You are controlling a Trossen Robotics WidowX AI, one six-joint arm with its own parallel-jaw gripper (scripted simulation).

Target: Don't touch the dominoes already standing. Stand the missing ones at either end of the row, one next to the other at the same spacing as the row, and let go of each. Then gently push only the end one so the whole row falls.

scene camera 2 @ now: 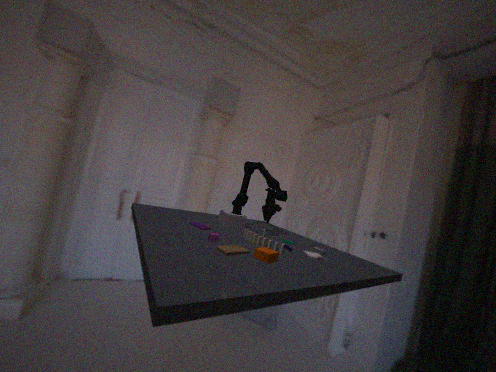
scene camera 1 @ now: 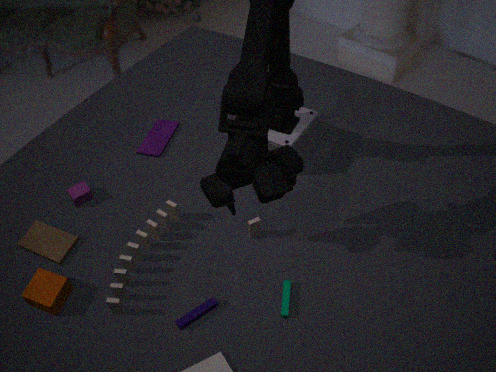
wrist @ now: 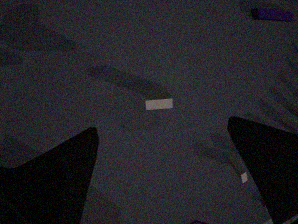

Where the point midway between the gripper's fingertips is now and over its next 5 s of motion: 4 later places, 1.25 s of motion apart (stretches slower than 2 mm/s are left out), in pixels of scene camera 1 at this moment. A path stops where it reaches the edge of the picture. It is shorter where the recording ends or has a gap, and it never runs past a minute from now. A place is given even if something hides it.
My gripper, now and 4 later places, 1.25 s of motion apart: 254,204; 254,228; 188,165; 181,199; 173,158
